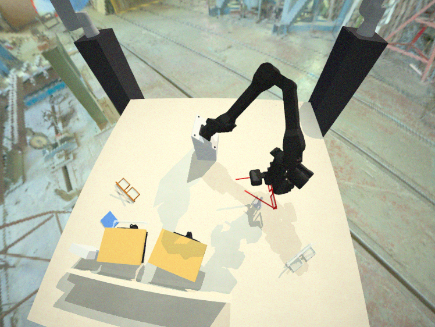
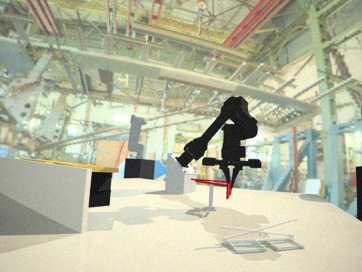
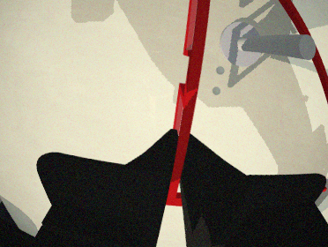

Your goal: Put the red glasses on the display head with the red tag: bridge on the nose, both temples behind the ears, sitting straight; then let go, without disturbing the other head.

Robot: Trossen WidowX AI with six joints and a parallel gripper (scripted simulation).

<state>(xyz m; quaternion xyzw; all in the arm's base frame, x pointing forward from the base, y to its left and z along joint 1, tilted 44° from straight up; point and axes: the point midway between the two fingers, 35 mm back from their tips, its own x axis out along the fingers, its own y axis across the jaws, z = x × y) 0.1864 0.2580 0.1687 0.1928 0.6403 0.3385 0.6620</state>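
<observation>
Right now my gripper tip is 70 mm short of the post, 40 mm to the left of it and 30 mm above it. Also, from my gripper tip: white slab 440 mm ahead, 420 mm to the right; then blue tag 250 mm ahead, 700 mm to the right, 60 mm below.
</observation>
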